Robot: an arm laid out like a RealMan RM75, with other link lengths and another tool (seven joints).
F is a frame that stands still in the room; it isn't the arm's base.
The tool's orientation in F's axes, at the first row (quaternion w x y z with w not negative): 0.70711, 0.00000, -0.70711, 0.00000
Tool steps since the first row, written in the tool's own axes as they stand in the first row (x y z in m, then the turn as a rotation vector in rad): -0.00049, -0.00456, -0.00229, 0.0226, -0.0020, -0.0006; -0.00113, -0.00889, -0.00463, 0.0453, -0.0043, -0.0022; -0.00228, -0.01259, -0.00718, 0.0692, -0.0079, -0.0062; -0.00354, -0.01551, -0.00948, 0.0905, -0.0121, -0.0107; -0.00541, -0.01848, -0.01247, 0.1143, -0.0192, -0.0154; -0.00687, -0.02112, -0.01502, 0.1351, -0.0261, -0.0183; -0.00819, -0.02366, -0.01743, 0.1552, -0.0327, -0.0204; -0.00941, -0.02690, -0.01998, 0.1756, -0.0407, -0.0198
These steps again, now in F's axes. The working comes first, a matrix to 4 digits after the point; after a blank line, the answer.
The tool's axes in the first row as the columns of a matrix, in F's axes (used below as rounded here):
0.0000, 0.0000, -1.0000
0.0000, 1.0000, 0.0000
1.0000, 0.0000, 0.0000

0.00229, -0.00456, -0.00049, 0.0006, -0.0020, 0.0226; 0.00463, -0.00889, -0.00113, 0.0022, -0.0043, 0.0453; 0.00718, -0.01259, -0.00228, 0.0062, -0.0079, 0.0692; 0.00948, -0.01551, -0.00354, 0.0107, -0.0121, 0.0905; 0.01247, -0.01848, -0.00541, 0.0154, -0.0192, 0.1143; 0.01502, -0.02112, -0.00687, 0.0183, -0.0261, 0.1351; 0.01743, -0.02366, -0.00819, 0.0204, -0.0327, 0.1552; 0.01998, -0.02690, -0.00941, 0.0198, -0.0407, 0.1756
